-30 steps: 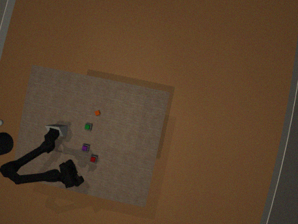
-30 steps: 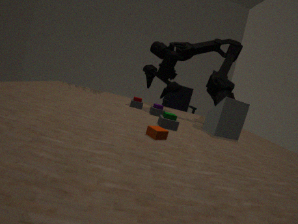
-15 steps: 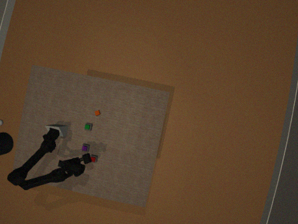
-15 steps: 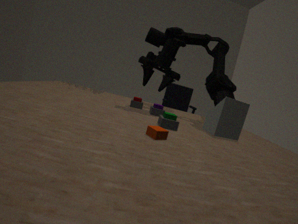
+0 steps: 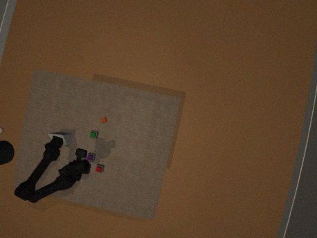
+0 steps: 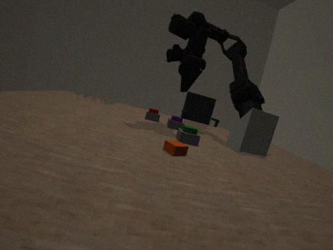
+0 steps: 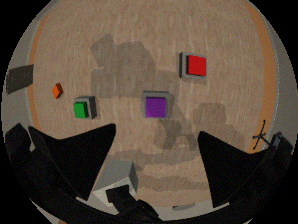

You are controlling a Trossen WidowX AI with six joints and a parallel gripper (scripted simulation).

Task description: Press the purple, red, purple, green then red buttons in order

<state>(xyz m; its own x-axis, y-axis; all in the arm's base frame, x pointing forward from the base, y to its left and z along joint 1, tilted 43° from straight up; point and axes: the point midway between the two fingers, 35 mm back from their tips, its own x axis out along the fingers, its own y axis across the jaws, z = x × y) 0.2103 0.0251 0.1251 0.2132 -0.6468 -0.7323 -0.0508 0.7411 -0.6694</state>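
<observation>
The purple button lies 9 cm below my gripper tip. Also, from my gripper tip: red button (8 cm ahead, 6 cm to the right, 9 cm below); orange block (28 cm to the left, 11 cm below); green button (3 cm behind, 16 cm to the left, 9 cm below).
</observation>
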